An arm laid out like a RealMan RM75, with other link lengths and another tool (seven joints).
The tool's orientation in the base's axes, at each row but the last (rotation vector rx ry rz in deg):
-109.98, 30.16, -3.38
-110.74, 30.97, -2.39
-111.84, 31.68, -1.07
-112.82, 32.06, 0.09
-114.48, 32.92, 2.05
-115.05, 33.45, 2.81
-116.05, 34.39, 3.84
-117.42, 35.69, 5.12
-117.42, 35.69, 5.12
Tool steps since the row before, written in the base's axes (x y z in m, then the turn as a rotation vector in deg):
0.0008, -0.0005, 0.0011, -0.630, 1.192, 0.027
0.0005, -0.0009, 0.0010, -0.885, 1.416, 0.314
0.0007, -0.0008, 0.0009, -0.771, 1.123, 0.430
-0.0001, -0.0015, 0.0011, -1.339, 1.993, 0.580
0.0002, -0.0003, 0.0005, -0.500, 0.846, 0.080
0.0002, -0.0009, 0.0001, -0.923, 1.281, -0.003
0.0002, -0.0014, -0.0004, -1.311, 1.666, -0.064
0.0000, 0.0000, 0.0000, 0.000, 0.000, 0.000
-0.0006, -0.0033, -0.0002, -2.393, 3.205, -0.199
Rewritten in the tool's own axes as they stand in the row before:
0.0007, -0.0011, -0.0007, -1.033, -0.184, 0.847
0.0006, -0.0008, -0.0011, -1.410, -0.419, 0.851
0.0007, -0.0008, -0.0009, -1.222, -0.464, 0.577
0.0002, -0.0004, -0.0018, -2.098, -0.678, 1.115
0.0002, -0.0004, -0.0005, -0.786, -0.178, 0.569
0.0005, 0.0002, -0.0008, -1.302, -0.096, 0.888
0.0008, 0.0008, -0.0009, -1.772, -0.028, 1.164
0.0000, 0.0000, 0.0000, 0.000, 0.000, 0.000
0.0008, 0.0018, -0.0027, -3.275, -0.055, 2.304

